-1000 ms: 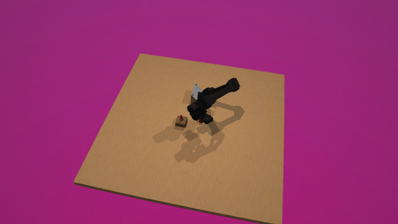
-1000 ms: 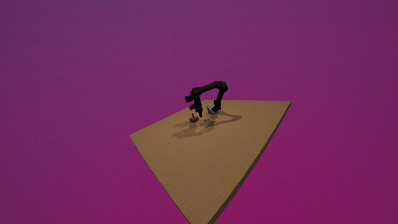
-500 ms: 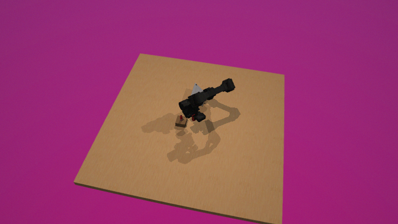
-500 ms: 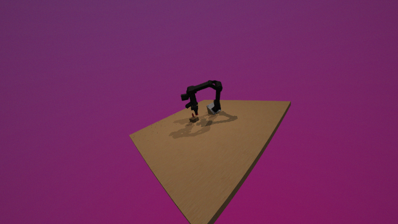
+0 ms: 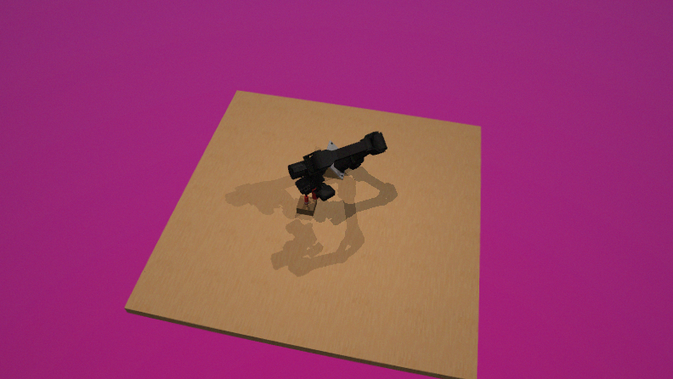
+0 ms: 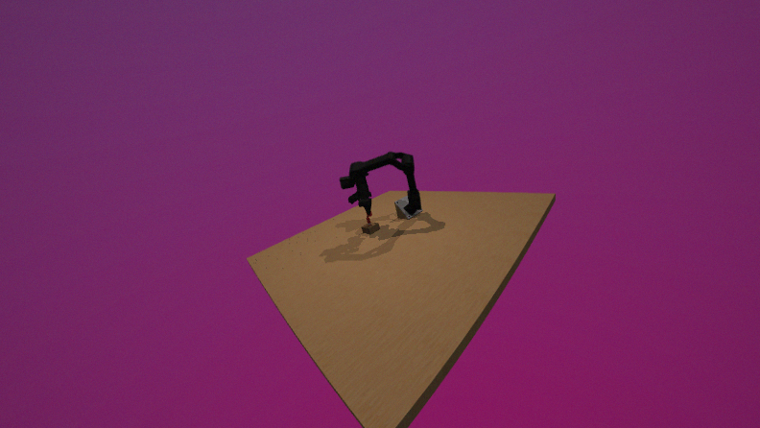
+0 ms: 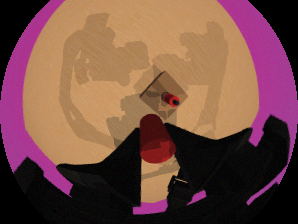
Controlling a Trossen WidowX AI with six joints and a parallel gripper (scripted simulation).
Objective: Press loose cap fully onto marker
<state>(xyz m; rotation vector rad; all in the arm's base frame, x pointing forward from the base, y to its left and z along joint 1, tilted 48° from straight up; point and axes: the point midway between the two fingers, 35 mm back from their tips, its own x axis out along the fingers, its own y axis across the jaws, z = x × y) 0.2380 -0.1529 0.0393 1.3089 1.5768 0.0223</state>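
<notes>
The holder block lies 20 mm behind my gripper tip, 40 mm to the right of it and 100 mm below it. Round my gripper tip: red cap (10 mm above).
</notes>
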